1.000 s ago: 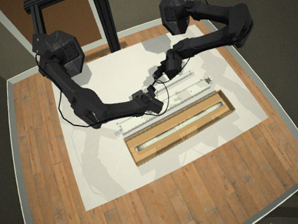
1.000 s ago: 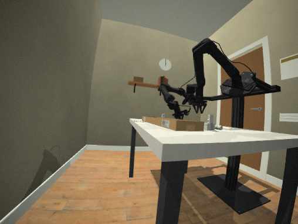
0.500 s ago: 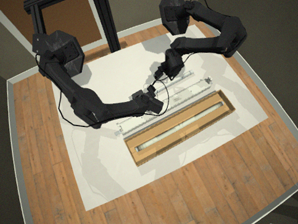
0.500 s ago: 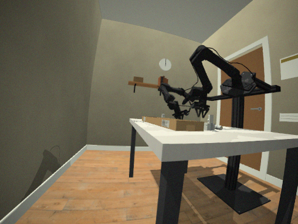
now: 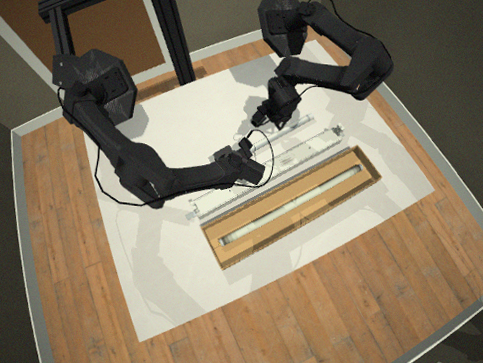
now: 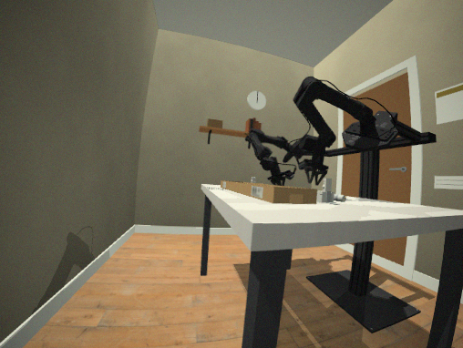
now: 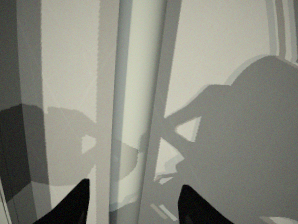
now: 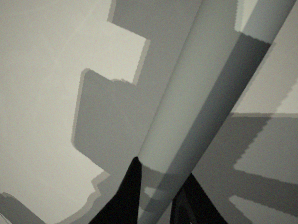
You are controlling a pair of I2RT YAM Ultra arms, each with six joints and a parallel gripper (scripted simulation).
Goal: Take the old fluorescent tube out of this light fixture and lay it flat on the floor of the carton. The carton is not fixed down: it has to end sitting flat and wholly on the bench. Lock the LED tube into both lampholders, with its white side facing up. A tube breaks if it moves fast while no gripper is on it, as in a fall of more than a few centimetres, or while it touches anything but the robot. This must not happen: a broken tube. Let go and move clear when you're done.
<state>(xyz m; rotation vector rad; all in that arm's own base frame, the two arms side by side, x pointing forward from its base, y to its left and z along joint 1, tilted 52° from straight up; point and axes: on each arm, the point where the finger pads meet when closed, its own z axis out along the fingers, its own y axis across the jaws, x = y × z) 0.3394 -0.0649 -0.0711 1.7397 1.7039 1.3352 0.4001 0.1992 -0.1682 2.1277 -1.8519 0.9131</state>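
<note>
Right now my left hand is 120 mm to the left of the LED tube, 60 mm above it and 20 mm short of it. Also, from my left hand: brown carton: 290 mm ahead, 80 mm to the right, 50 mm below; old fluorescent tube: 290 mm ahead, 70 mm to the right, 50 mm below.
The LED tube lies 120 mm to the left of my right hand, 10 mm below it and 10 mm behind it. The rest, counted from my right hand: brown carton: 250 mm ahead, 160 mm to the left; old fluorescent tube: 250 mm ahead, 160 mm to the left.
</note>
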